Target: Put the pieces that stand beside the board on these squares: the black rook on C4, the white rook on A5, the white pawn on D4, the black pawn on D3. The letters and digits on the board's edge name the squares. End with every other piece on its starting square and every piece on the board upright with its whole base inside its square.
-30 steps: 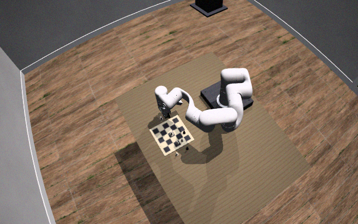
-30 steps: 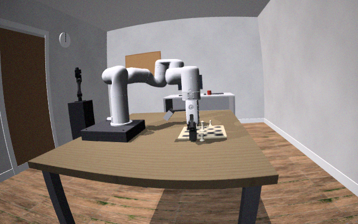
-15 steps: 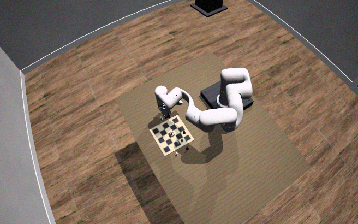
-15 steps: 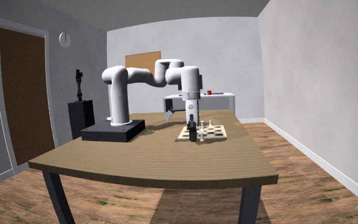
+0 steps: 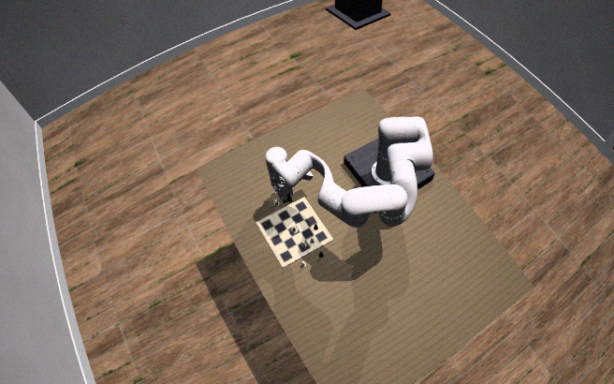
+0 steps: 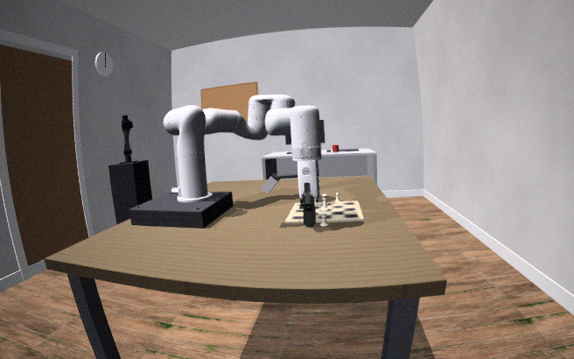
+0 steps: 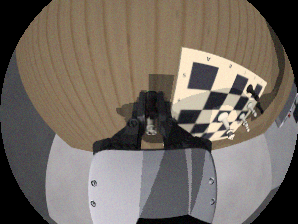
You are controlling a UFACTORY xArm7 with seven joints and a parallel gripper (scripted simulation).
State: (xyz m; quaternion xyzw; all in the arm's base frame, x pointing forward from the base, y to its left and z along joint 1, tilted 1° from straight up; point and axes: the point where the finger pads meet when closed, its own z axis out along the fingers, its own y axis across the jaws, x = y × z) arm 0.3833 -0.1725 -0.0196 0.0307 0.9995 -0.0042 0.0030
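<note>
The chessboard is 14 cm to the left of my hand, 5 cm ahead of it and 2 cm below it.
</note>
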